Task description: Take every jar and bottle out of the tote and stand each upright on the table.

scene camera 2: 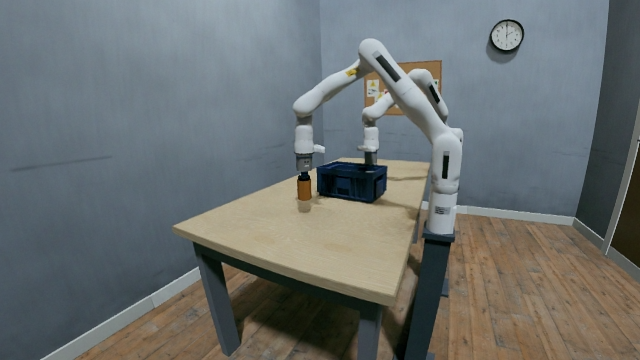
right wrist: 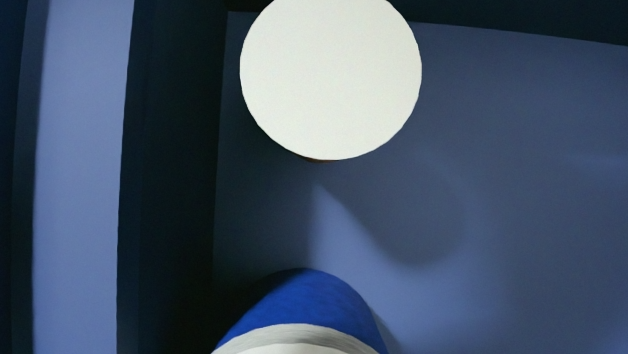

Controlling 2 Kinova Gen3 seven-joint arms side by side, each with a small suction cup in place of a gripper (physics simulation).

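Frame: origin at the left arm's base, x ahead, y left, z up, level; centimetres.
Where they show: left hand, tool point: (scene camera 2: 304, 178); right hand, tool point: (scene camera 2: 370, 170); left arm's base, link origin: (scene camera 2: 438, 228).
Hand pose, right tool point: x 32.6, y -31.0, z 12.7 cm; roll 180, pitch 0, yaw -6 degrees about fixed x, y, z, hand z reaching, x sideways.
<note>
Things, the pixels of their top centre, and the offset from my right tool point. "spot": a spot on its surface instead. Level surfaces: height alone.
- orange bottle with a black cap, top centre: (scene camera 2: 303, 175) dz +3.4, dx +19.6, dy +33.4 cm
- table, surface height: dz -12.7 cm
- dark blue tote, top centre: (scene camera 2: 352, 166) dz +2.0, dx +9.0, dy +2.0 cm
- jar with a round white lid, top centre: (right wrist: 330, 68) dz -0.2, dx +1.5, dy +7.6 cm
- blue jar, surface spot: (right wrist: 305, 297) spot: dz -5.7, dx +0.3, dy +2.1 cm
An orange bottle with a black cap (scene camera 2: 304, 190) is upright under my left gripper (scene camera 2: 304, 173), whose suction cup is on its cap. Its base is at or just above the table (scene camera 2: 280, 230); I cannot tell which. The dark blue tote (scene camera 2: 351, 182) (right wrist: 80, 150) stands beside it. My right arm reaches down into the tote at its far side; its suction cup is hidden behind the wall. In the right wrist view, a jar with a round white lid (right wrist: 330, 75) stands at the top, and a blue jar (right wrist: 305, 297) with a pale lid is cut off at the bottom.
The tote's raised walls surround the right arm's lower end. The right arm's bent links rise behind the left arm's in the scene view. The left arm's pedestal (scene camera 2: 430, 295) stands by the table's right edge.
</note>
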